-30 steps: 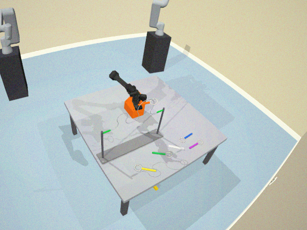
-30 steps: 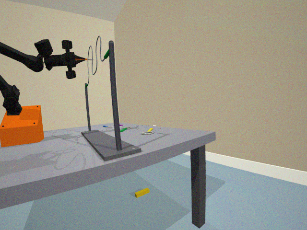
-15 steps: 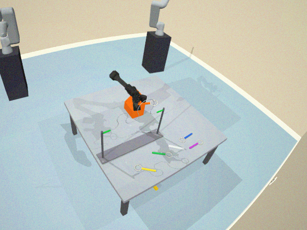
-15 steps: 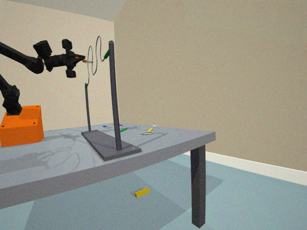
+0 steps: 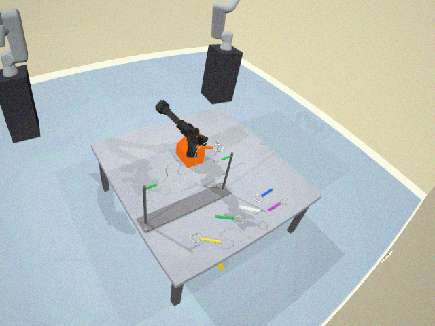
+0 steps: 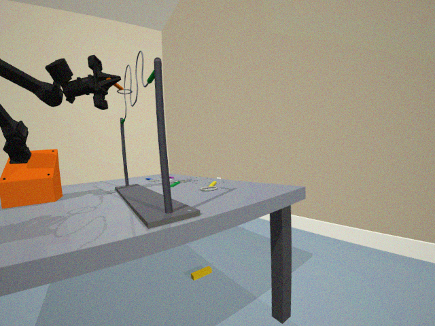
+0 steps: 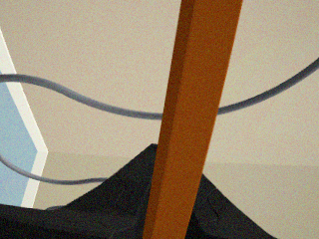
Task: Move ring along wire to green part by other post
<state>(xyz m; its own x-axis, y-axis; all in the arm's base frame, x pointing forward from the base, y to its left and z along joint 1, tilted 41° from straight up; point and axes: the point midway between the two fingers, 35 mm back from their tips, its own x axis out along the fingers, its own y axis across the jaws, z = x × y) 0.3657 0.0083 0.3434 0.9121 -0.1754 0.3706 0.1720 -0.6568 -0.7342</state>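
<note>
My gripper tip is now 17 cm above the wire rig, 4 cm short of it and 2 cm to the left of it. The rest, counted from my gripper tip: yellow block 91 cm below, 30 cm ahead, 16 cm to the left; white bar 42 cm below, 35 cm to the left, 22 cm ahead.
</note>
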